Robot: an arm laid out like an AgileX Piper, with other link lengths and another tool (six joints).
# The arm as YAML. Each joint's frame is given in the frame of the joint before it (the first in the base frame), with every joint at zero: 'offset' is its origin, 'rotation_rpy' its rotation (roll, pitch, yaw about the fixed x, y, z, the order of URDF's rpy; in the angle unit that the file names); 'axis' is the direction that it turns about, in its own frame. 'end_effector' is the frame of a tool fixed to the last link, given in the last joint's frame.
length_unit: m
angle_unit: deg
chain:
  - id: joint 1
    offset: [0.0, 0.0, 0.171]
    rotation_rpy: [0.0, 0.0, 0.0]
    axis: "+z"
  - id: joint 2
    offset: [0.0, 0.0, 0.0]
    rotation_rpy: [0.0, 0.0, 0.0]
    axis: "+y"
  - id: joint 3
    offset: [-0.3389, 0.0, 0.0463]
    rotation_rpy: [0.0, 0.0, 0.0]
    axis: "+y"
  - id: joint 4
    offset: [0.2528, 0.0, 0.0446]
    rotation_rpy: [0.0, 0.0, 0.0]
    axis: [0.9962, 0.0, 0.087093]
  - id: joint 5
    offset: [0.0, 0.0, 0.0]
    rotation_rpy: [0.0, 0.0, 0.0]
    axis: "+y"
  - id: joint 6
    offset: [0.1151, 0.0, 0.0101]
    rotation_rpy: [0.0, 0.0, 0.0]
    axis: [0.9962, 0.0, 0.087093]
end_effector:
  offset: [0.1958, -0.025, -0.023]
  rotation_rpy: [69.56, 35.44, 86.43]
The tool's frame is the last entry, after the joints.
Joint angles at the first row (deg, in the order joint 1, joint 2, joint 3, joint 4, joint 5, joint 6):
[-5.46 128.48 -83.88 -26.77 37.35 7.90]
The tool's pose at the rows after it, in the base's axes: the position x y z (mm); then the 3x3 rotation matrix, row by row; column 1 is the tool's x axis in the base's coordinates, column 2 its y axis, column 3 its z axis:
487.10 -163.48 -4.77; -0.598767 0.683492 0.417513; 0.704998 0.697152 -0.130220; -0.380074 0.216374 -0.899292
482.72 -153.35 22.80; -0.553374 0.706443 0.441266; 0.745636 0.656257 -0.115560; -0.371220 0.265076 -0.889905
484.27 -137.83 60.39; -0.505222 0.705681 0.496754; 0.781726 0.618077 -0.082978; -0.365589 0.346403 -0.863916
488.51 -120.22 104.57; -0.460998 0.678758 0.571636; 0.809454 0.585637 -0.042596; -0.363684 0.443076 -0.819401
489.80 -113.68 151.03; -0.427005 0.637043 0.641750; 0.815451 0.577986 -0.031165; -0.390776 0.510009 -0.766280
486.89 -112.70 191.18; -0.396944 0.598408 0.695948; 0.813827 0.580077 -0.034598; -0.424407 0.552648 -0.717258
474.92 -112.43 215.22; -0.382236 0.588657 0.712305; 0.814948 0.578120 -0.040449; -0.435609 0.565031 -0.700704
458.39 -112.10 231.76; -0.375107 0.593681 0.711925; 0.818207 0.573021 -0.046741; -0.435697 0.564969 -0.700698
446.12 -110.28 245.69; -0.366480 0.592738 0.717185; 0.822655 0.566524 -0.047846; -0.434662 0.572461 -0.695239
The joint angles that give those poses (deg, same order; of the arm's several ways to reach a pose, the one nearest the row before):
[-5.46 126.04 -83.88 -25.41 39.79 7.76]
[-5.46 122.12 -83.88 -21.75 42.17 7.46]
[-5.46 116.90 -83.88 -17.07 43.71 6.32]
[-5.46 111.02 -83.88 -12.21 44.52 4.76]
[-5.46 105.35 -83.88 -10.40 45.13 4.01]
[-5.46 100.55 -83.88 -10.13 45.73 3.83]
[-5.46 97.18 -83.88 -10.06 47.78 3.79]
[-5.46 94.37 -83.88 -10.00 50.64 3.79]
[-5.46 92.00 -83.88 -9.66 52.60 3.79]

